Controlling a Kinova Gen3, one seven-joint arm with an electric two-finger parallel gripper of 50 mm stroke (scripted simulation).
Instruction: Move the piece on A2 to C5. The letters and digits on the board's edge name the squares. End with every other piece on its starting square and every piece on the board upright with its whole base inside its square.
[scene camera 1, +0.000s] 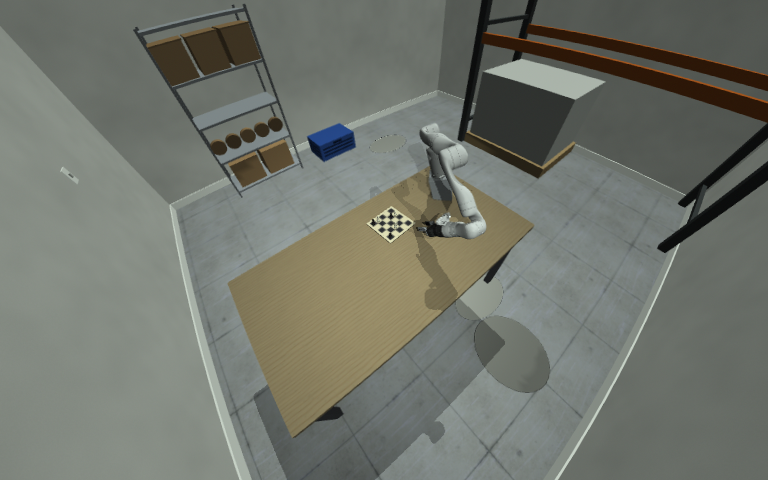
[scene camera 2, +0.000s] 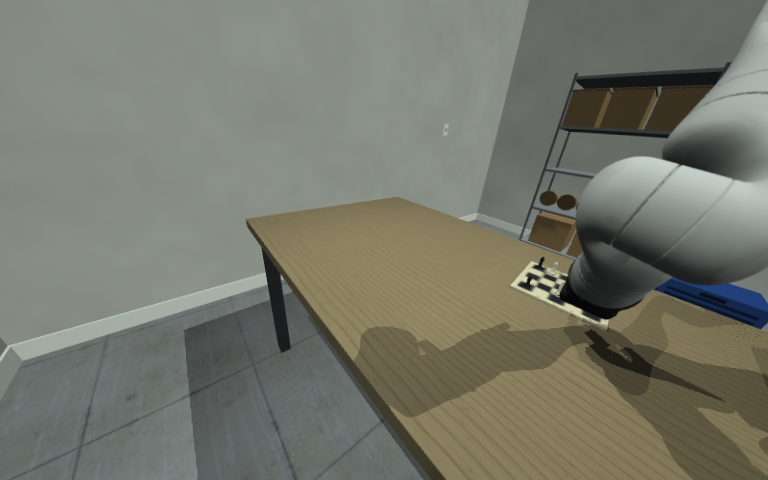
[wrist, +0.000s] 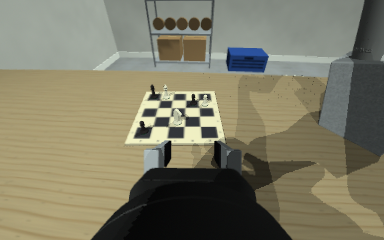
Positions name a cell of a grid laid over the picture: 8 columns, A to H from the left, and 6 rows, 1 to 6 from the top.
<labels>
chessboard: scene camera 1 E3; scene camera 2 F4; wrist E4
</labels>
